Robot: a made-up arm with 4 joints. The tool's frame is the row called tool.
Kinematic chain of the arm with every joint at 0, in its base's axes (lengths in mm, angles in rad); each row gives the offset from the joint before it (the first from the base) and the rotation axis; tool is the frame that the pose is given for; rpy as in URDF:
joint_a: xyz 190 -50 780 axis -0.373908 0.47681 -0.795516
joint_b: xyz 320 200 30 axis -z
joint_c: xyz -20 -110 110 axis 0.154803 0.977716 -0.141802
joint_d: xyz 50 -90 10 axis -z
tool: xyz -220 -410 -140 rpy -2.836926 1.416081 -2.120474
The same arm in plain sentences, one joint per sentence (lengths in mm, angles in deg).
The arm has four revolute joints in a row. What follows holds with every joint at zero, and every direction is one of the base frame's. The first joint is mounted 190.0 mm along +x and 50.0 mm along -y and 780.0 mm along +z from the base frame's origin and turns about the direction (-0.373908, 0.47681, -0.795516). The second joint is mounted 320.0 mm along +x and 200.0 mm along +y and 30.0 mm along +z from the first joint and turns about -z. The third joint is mounted 20.0 mm along -x and 110.0 mm along -y and 110.0 mm along +z from the second joint and turns about the direction (0.154803, 0.977716, -0.141802). The fourth joint is mounted 50.0 mm along +x and 90.0 mm along -y and 10.0 mm along +z from the third joint and turns about -z. The tool frame, which is the frame that the pose is given for, is mounted 220.0 mm along -x and 410.0 mm along -y and 140.0 mm along -z from the fourth joint; its axes are the base frame's turned by roll -162.54, pitch 81.14 and yaw -121.49 deg (as in URDF: about the fixed x, then y, then z).
